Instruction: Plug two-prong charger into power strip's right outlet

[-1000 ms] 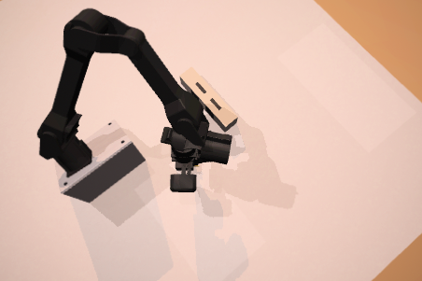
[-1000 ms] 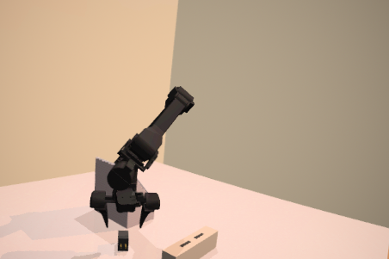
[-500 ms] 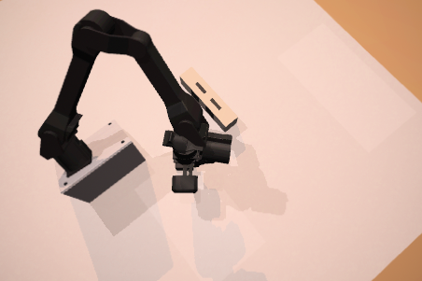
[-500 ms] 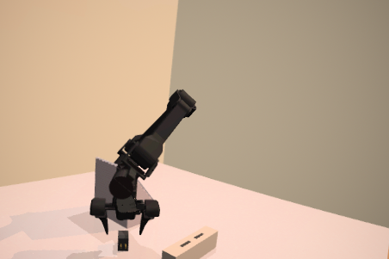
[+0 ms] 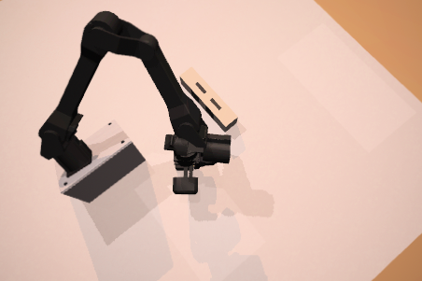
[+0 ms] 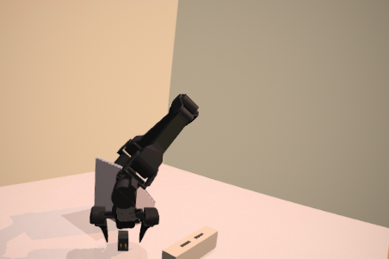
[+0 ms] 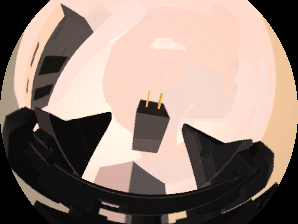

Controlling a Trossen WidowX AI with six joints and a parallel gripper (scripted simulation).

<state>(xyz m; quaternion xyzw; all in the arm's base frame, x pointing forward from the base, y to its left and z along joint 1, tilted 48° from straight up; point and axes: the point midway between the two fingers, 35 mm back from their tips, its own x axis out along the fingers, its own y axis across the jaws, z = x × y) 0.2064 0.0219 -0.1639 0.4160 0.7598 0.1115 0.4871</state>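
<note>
The dark two-prong charger is 10 mm ahead of my gripper tip and 10 mm to the right of it.
</note>
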